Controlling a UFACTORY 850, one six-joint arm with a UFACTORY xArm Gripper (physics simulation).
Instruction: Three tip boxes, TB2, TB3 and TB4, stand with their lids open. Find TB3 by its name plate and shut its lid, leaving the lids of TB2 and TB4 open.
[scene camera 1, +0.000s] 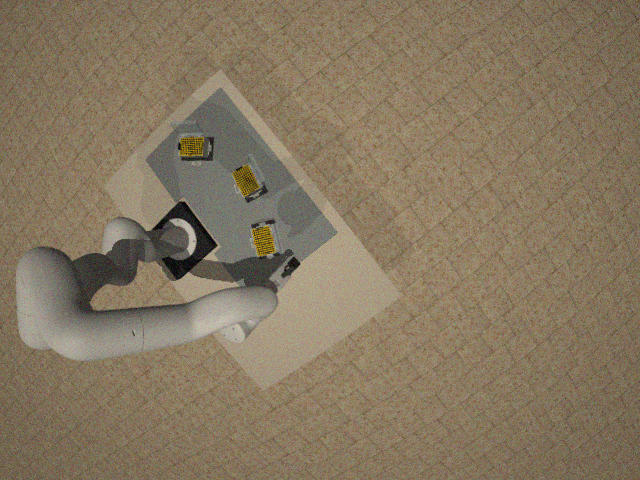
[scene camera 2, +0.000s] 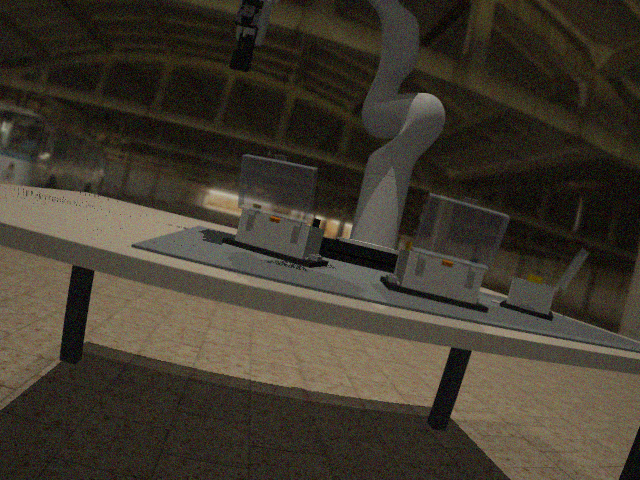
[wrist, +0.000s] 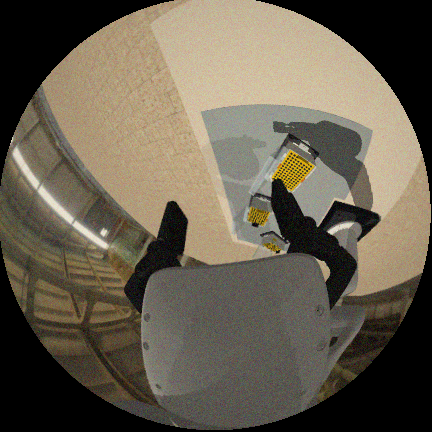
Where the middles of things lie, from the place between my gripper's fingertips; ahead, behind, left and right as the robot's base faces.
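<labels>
Yellow rack (wrist: 293, 168): my gripper 7 cm past it, 14 cm to the right of it, 23 cm above it.
</labels>
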